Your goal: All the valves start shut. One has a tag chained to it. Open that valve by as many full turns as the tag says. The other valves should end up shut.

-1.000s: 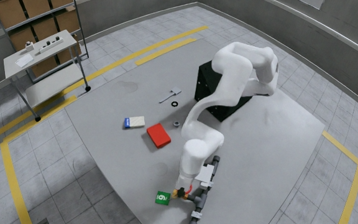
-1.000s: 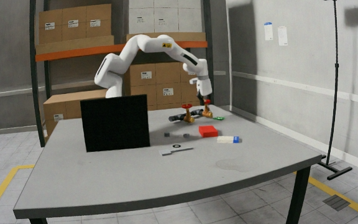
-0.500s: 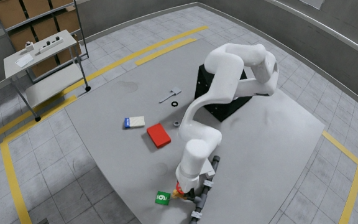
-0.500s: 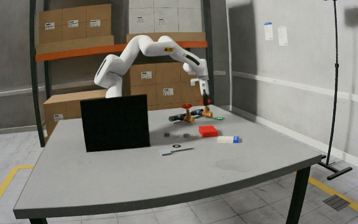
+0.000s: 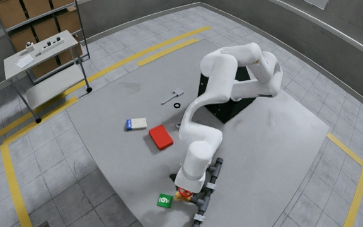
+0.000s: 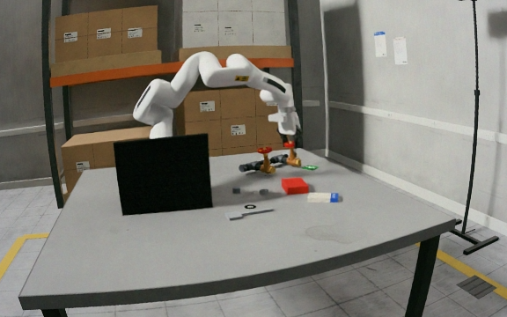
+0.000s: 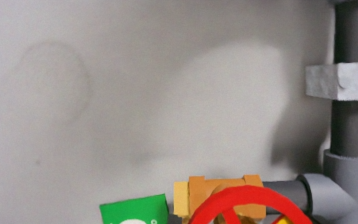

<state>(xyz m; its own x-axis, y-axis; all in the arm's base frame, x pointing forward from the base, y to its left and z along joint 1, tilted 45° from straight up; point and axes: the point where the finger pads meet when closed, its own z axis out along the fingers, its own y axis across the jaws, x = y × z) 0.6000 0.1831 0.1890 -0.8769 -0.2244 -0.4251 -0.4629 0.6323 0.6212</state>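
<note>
My gripper is now 110 mm above the green tag, 70 mm short of it and 30 mm to the left of it. From my hand the other things lie so: grey nut 320 mm to the right, 230 mm behind, 110 mm below; then white-and-blue box 470 mm to the right, 110 mm below, 50 mm behind; then red block 320 mm to the right, 110 mm behind, 100 mm below.
</note>
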